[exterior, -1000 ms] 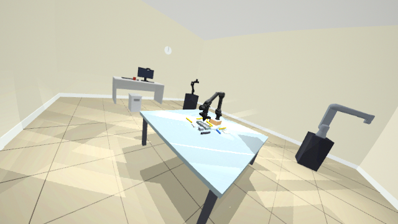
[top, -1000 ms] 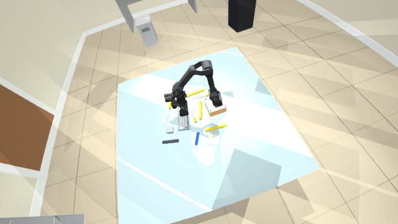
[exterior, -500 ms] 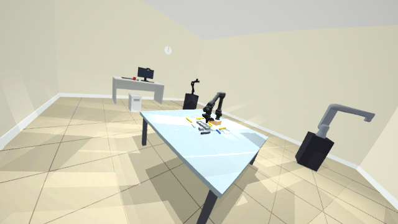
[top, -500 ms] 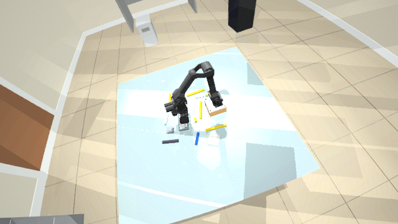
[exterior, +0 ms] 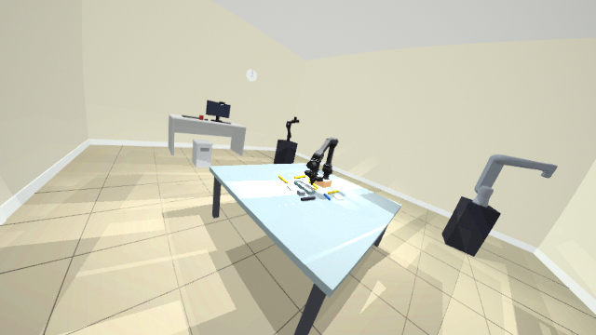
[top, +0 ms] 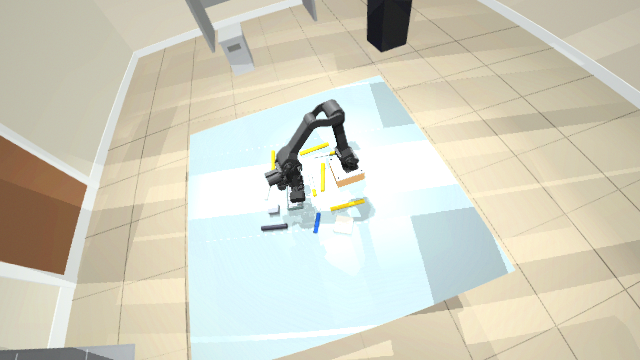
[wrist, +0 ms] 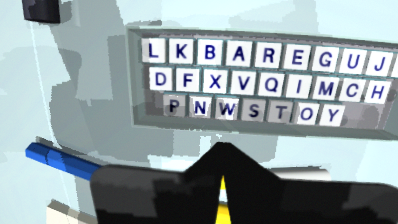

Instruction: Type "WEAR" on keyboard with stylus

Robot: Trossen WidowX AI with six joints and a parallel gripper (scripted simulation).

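My gripper tip is 130 mm to the right of the blue stylus, 40 mm above it and 30 mm past it. From my gripper tip the other things lie so: grey block 150 mm ahead, 30 mm below, 10 mm to the left; then dark bar 180 mm ahead, 100 mm to the left, 30 mm below; then white flat tile 220 mm to the left, 110 mm behind, 40 mm below.
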